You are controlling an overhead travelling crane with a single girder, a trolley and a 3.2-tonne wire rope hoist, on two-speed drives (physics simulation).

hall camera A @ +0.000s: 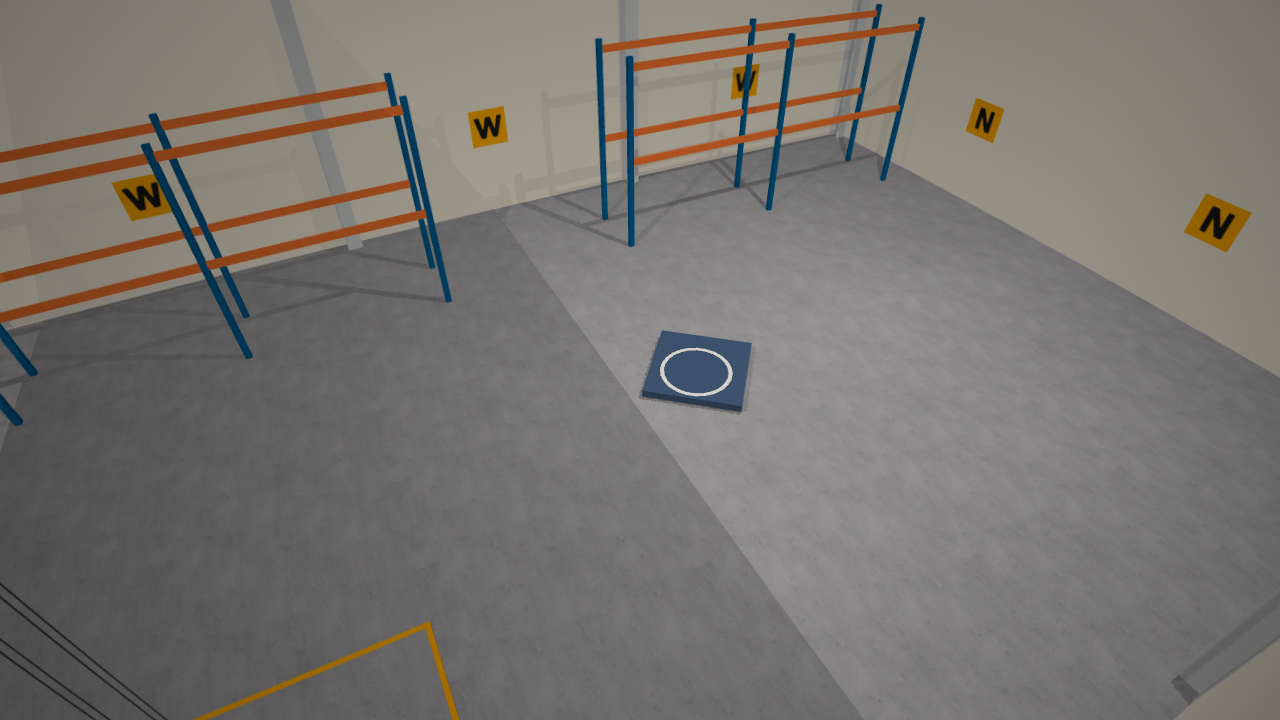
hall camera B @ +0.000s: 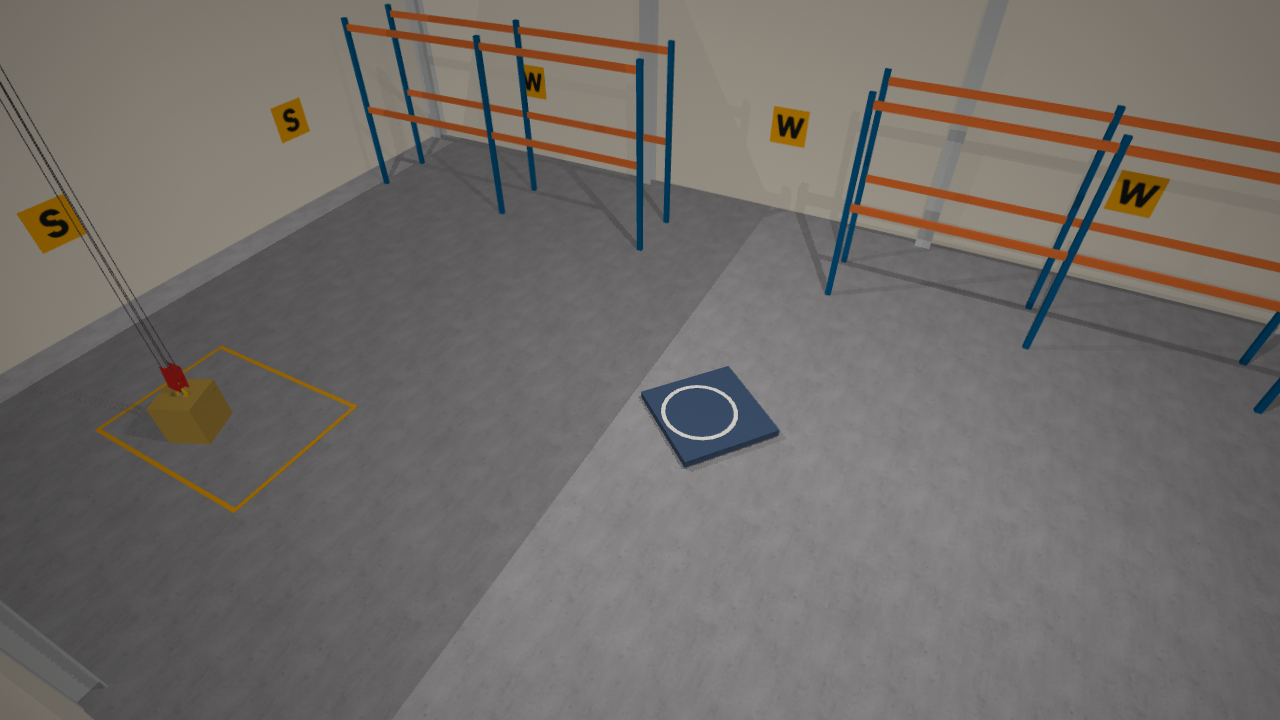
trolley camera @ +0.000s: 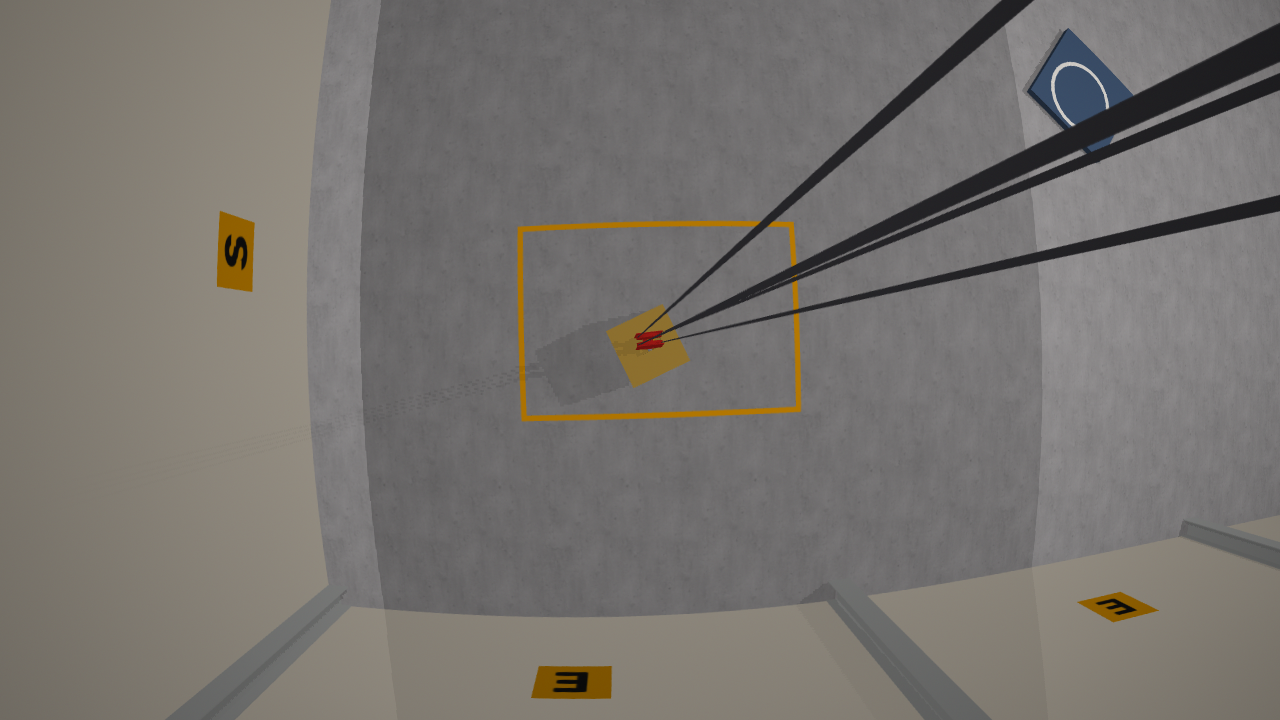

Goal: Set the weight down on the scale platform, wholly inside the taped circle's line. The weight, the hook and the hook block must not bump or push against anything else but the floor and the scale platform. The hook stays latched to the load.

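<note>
The weight, a dull yellow block, is inside the orange floor rectangle. It looks upright, with its shadow beside it; I cannot tell whether it touches the floor. My hook is at the top of the weight, under the red hook block, and looks latched to it. In the trolley view the hook is hidden under the block. The dark blue scale platform bears a white taped circle. Neither weight nor hook shows in hall camera A.
Two blue and orange racks stand along the W wall, well apart from the platform. The S wall is beyond the rectangle's outer side. Grey columns stand at the E wall. Several ropes cross the trolley view over the platform's corner.
</note>
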